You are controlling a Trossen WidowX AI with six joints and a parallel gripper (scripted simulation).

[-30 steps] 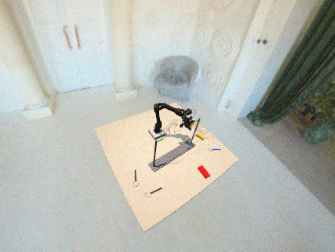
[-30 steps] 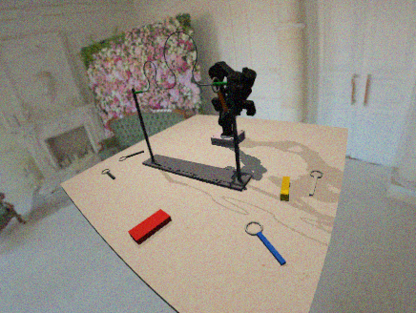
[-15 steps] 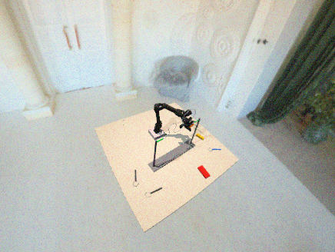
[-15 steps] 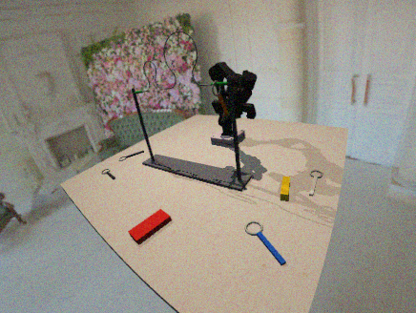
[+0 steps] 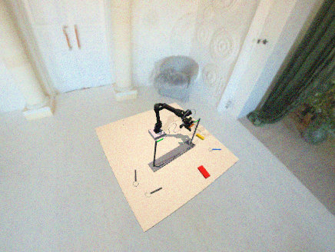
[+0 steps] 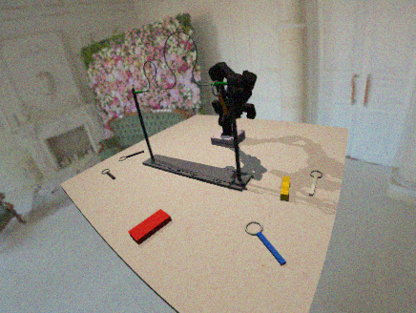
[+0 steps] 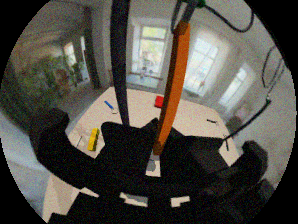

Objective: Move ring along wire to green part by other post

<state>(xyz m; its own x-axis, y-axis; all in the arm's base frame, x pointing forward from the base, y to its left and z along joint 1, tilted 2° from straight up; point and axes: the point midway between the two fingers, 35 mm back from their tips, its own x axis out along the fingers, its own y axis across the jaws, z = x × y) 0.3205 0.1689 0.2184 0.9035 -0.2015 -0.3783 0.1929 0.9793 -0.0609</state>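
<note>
The orange-handled ring lies 90 mm above my gripper tip. From my gripper tip the other things lie so: yellow block (250 mm to the left, 230 mm below, 30 mm ahead); white-handled ring (350 mm to the left, 240 mm below, 70 mm behind); blue-handled ring (270 mm ahead, 240 mm below, 220 mm to the left).
</note>
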